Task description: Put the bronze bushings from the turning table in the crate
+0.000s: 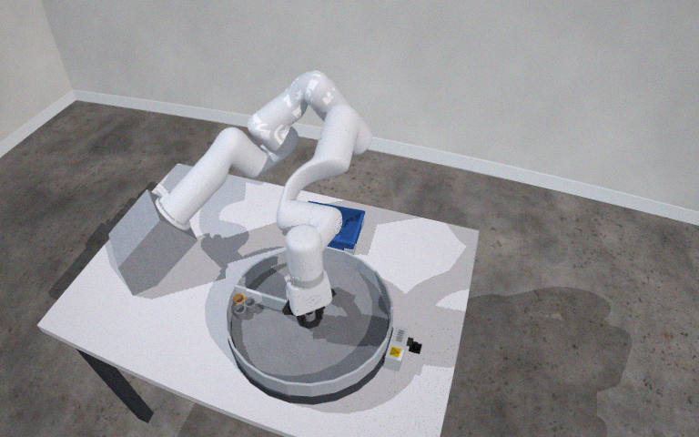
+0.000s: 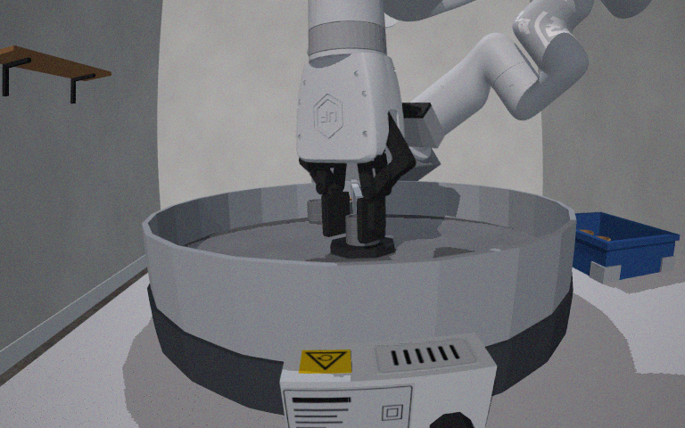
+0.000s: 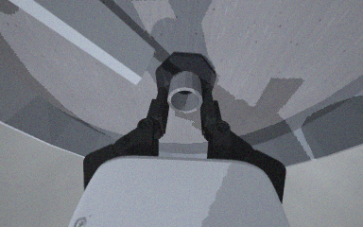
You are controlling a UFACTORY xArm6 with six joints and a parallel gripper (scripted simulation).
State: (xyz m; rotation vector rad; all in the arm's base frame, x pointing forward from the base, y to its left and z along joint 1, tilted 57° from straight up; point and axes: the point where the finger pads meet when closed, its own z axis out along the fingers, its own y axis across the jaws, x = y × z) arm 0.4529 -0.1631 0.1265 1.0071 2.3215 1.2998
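The turning table is 10 mm behind my hand, 10 mm to the left of it and 40 mm below it. From my hand the other things lie so: blue crate 160 mm behind, 330 mm to the left, 60 mm below.
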